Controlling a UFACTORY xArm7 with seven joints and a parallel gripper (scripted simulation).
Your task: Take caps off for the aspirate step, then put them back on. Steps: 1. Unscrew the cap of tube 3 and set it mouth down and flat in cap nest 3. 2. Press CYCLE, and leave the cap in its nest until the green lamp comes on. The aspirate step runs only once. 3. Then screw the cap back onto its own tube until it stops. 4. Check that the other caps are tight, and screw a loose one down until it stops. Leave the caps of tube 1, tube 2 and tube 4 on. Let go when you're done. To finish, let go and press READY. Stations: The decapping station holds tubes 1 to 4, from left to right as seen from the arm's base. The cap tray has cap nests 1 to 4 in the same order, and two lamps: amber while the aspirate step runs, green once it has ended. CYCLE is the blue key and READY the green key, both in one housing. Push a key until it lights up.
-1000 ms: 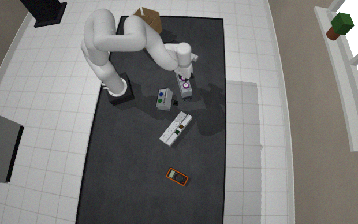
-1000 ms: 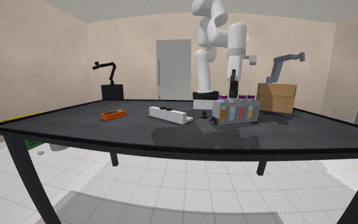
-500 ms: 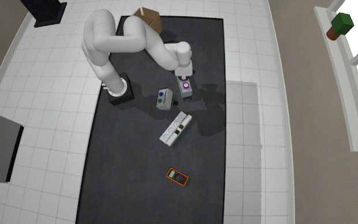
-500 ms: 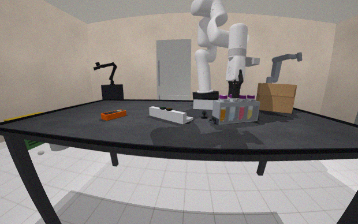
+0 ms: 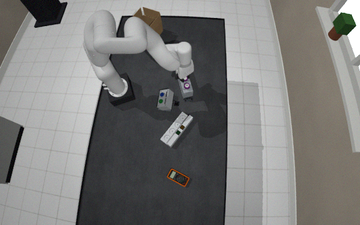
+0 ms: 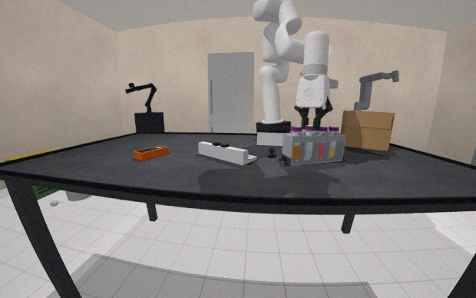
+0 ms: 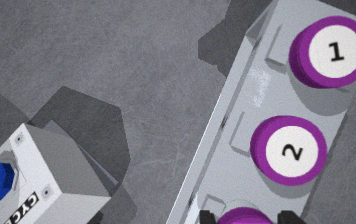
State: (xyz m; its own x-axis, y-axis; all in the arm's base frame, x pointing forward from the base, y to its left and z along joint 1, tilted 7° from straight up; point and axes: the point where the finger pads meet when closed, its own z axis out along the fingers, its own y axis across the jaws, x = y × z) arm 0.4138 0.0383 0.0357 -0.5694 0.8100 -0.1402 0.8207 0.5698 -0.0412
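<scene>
Right now my hand is 1 cm above the purple cap. The rest, counted from my hand: blue cycle key: 14 cm behind, 8 cm to the right, 6 cm below; then green ready key: 15 cm behind, 12 cm to the right, 6 cm below; then key housing: 13 cm behind, 10 cm to the right, 8 cm below.
</scene>
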